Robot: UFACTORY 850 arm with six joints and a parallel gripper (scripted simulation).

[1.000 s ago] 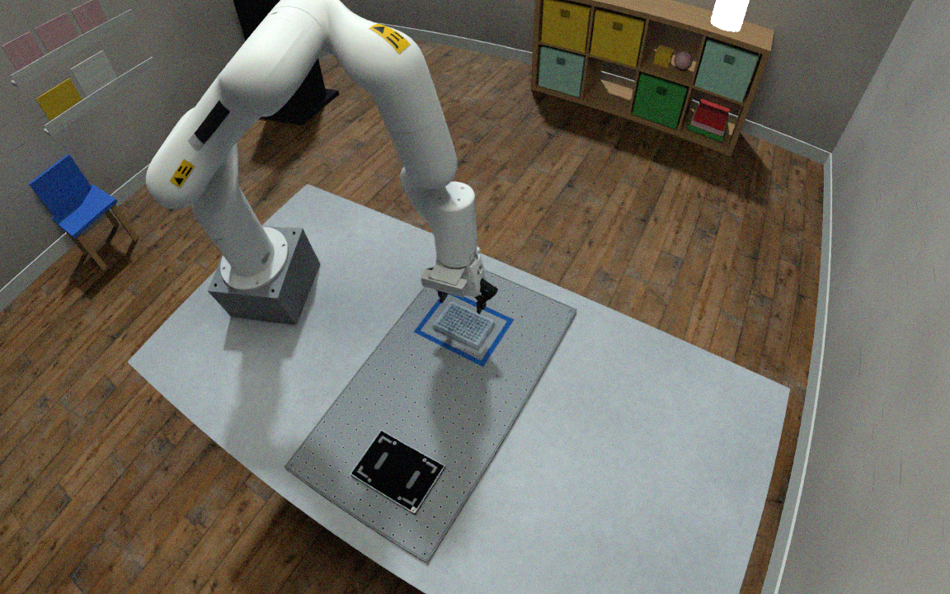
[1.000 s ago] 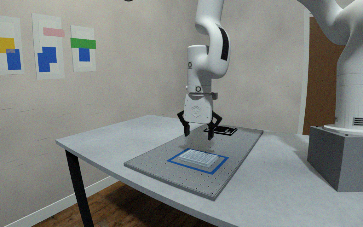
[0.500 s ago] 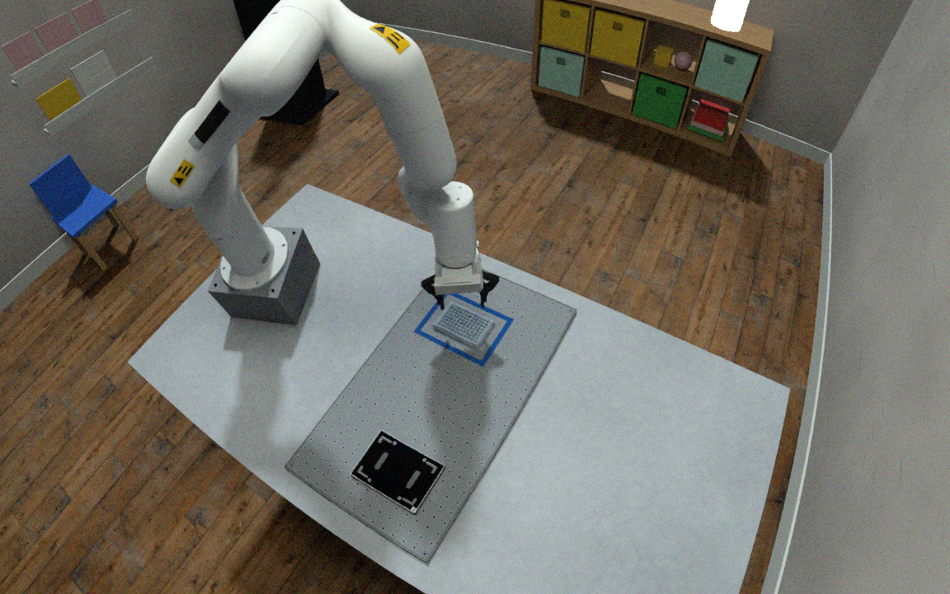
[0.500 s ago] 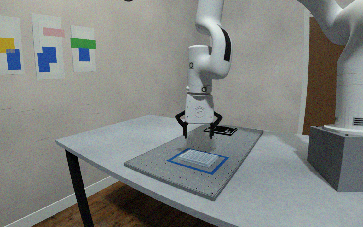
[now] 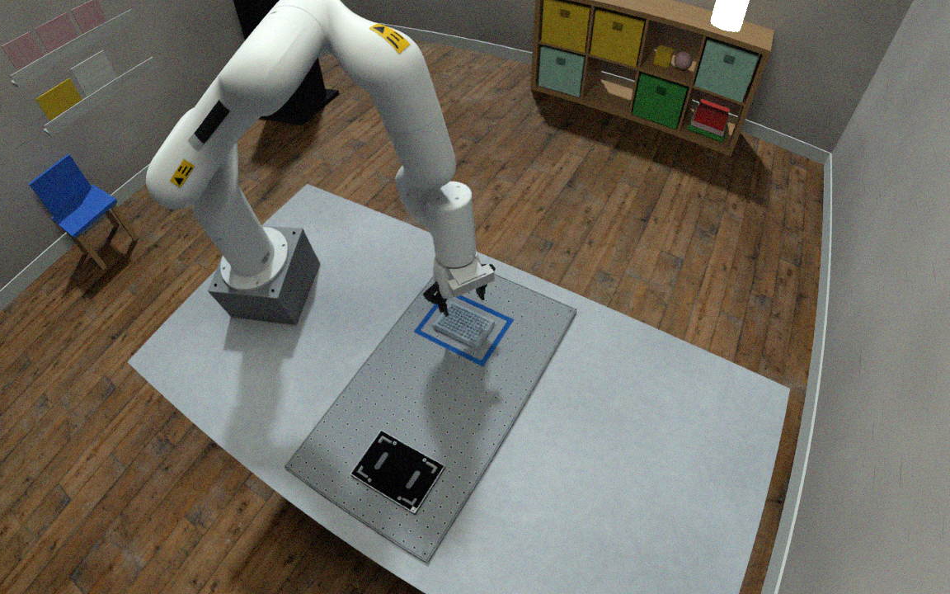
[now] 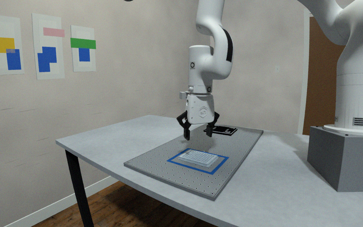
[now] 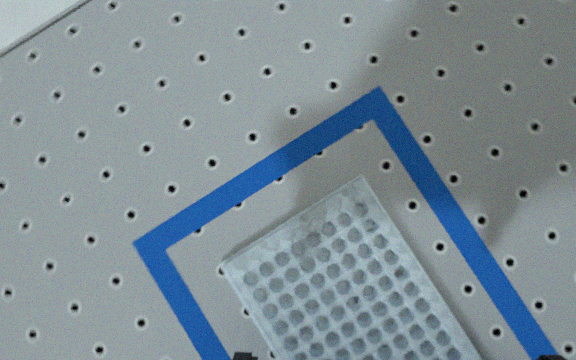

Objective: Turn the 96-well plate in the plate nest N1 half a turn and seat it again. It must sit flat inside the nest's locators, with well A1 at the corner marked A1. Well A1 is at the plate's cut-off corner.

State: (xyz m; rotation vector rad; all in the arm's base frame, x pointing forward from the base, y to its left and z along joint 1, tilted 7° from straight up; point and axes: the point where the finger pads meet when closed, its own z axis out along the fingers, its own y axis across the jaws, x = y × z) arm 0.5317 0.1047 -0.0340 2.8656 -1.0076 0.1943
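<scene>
Now: hand 9 cm above the 96-well plate. Also, from my hand: black plate nest N1: 39 cm to the right, 9 cm below, 2 cm ahead.
</scene>
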